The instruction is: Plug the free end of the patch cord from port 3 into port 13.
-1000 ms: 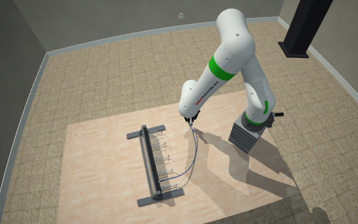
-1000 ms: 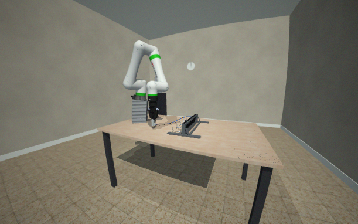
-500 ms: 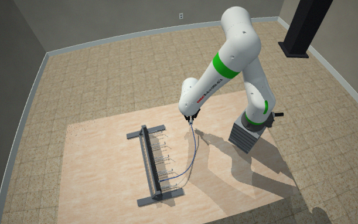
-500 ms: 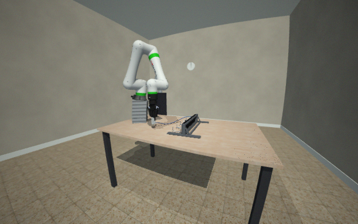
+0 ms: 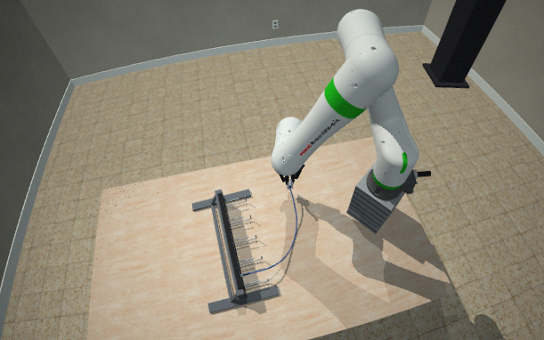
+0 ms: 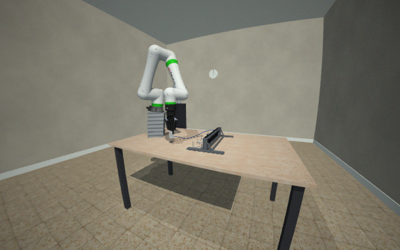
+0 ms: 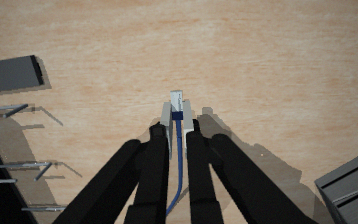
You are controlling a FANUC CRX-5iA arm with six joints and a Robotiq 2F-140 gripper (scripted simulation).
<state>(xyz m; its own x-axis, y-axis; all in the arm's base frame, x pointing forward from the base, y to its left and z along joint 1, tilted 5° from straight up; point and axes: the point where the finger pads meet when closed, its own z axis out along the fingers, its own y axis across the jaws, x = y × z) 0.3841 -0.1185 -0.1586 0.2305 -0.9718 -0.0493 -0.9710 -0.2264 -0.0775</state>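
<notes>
My gripper is now 3 cm above the free-end plug and 1 cm to the left of it.
</notes>
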